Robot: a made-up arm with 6 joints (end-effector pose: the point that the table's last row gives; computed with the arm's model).
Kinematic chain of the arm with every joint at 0, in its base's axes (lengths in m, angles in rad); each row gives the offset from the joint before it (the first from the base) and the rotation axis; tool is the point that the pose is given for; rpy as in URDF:
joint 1: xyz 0 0 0.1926 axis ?
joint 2: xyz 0 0 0 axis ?
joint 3: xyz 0.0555 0 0.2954 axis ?
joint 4: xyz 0.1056 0 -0.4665 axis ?
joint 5: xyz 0 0 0 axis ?
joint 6: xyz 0.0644 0 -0.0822 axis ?
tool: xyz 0 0 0 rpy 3.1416 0 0
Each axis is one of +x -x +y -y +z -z.
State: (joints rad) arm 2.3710 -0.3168 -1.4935 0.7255 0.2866 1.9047
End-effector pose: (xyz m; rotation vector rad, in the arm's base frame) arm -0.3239 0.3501 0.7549 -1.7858 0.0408 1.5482
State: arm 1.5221 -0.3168 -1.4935 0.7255 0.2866 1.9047
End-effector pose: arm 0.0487 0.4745 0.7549 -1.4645 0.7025 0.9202
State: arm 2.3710 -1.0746 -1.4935 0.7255 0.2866 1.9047
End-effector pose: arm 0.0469 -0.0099 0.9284 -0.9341 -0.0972 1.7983
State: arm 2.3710 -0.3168 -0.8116 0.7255 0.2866 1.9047
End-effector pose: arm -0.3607 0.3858 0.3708 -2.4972 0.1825 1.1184
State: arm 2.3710 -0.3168 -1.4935 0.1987 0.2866 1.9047
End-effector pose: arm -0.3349 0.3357 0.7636 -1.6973 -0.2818 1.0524
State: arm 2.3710 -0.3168 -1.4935 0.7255 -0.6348 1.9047
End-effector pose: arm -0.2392 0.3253 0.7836 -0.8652 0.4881 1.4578
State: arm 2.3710 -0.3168 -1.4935 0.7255 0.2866 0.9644
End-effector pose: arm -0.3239 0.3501 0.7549 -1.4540 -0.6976 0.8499
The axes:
joint 1: +z
joint 2: +y
joint 3: +y
joint 4: -z
joint 5: +y
joint 6: -z

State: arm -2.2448 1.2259 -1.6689 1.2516 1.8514 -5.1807
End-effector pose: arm -0.2911 -0.5117 -0.1843 0.6663 1.2971 0.3360
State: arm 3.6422 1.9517 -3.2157 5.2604 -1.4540 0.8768
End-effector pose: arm -0.5709 -0.3991 0.0517 1.0180 -0.6214 1.3236
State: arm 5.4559 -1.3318 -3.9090 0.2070 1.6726 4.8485
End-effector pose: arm -0.4707 0.5387 0.0366 -0.4777 0.0638 0.7985
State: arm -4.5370 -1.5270 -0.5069 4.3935 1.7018 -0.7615
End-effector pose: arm 0.0644 0.1256 0.6128 0.9260 1.0849 1.0313
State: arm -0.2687 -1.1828 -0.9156 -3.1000 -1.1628 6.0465
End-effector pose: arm 0.1220 -0.0292 0.5813 0.0324 2.2145 -0.2299
